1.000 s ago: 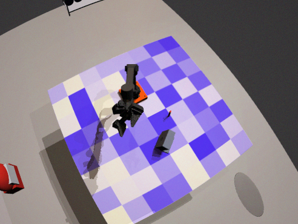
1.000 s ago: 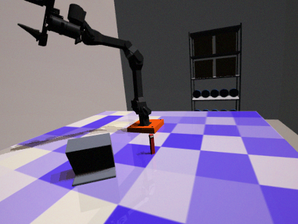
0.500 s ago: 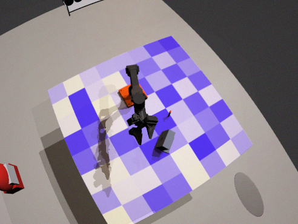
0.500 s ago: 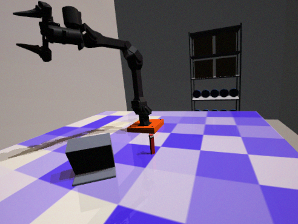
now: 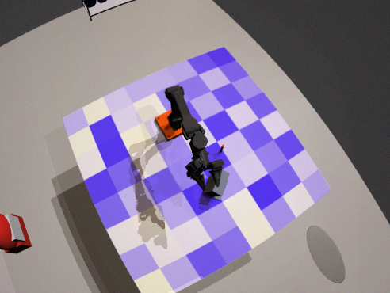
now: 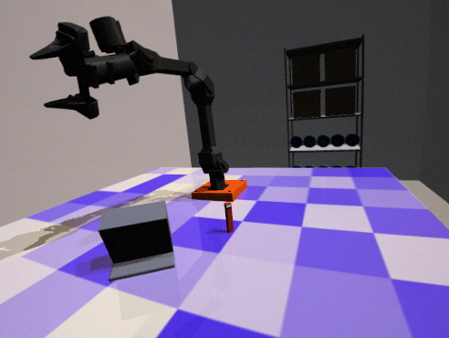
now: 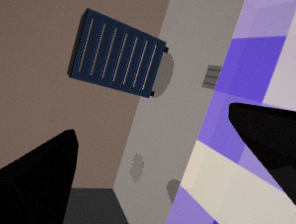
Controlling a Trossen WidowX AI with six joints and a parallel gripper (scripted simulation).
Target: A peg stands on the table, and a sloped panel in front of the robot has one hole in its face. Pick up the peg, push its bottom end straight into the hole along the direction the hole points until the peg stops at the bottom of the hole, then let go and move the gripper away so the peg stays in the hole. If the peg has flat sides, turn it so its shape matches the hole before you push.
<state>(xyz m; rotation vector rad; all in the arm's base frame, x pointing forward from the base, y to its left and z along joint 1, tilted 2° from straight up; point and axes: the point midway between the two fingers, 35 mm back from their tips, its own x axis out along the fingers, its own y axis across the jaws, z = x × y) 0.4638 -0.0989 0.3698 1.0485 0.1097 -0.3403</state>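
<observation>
The red peg is 330 mm below my gripper tip, 260 mm to the left of it and 230 mm behind it. Also, from my gripper tip: grey sloped panel (320 mm below, 120 mm to the left, 60 mm behind).
</observation>
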